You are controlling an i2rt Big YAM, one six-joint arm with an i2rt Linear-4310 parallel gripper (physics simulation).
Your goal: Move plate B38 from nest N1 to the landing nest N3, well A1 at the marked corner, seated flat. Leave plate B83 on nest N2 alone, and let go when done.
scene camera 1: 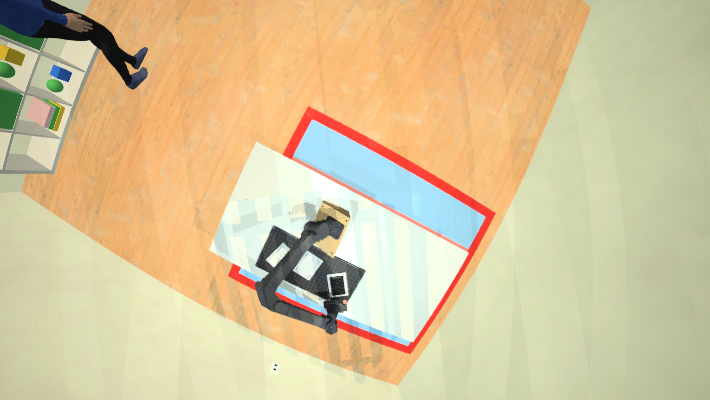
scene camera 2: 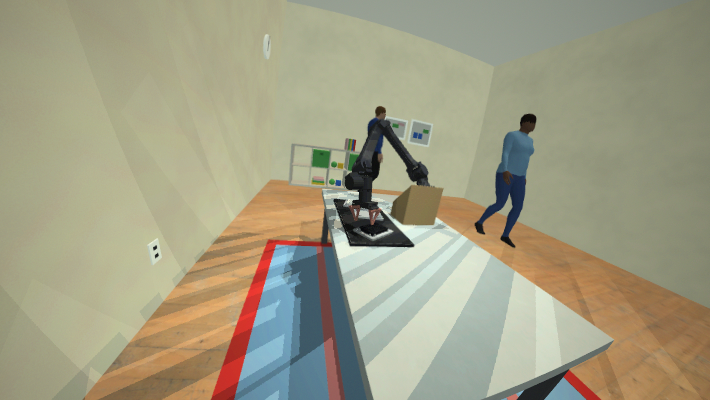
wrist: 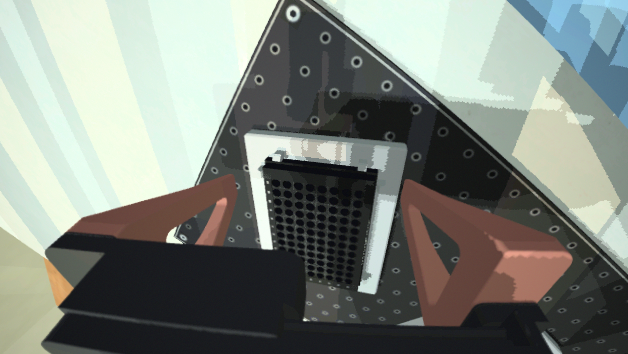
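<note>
A black many-welled plate (scene camera 1: 337, 285) (scene camera 2: 374, 229) (wrist: 320, 225) lies in a white nest (scene camera 1: 346, 286) (wrist: 325, 141) at one end of the black perforated board (scene camera 1: 356, 272) (scene camera 2: 397, 241) (wrist: 345, 47). Its label is not readable, so I cannot tell B38 from B83. Two other pale nest places, a middle one (scene camera 1: 308, 265) and a far one (scene camera 1: 278, 255), show on the board; whether they hold plates is unclear. My gripper (scene camera 2: 365, 221) (wrist: 317, 186) is open and empty above the black plate. In the wrist view its reddish fingertips appear on either side of the plate, near the nest's outer sides.
A tan wooden block (scene camera 1: 327, 246) (scene camera 2: 420, 207) stands beside the board, at the arm's base. The arm arches over the board. The white table (scene camera 1: 400, 250) (scene camera 2: 450, 300) stands over a blue, red-edged mat (scene camera 1: 390, 165) (scene camera 2: 270, 325). Two people (scene camera 2: 517, 165) (scene camera 2: 378, 142) are in the room.
</note>
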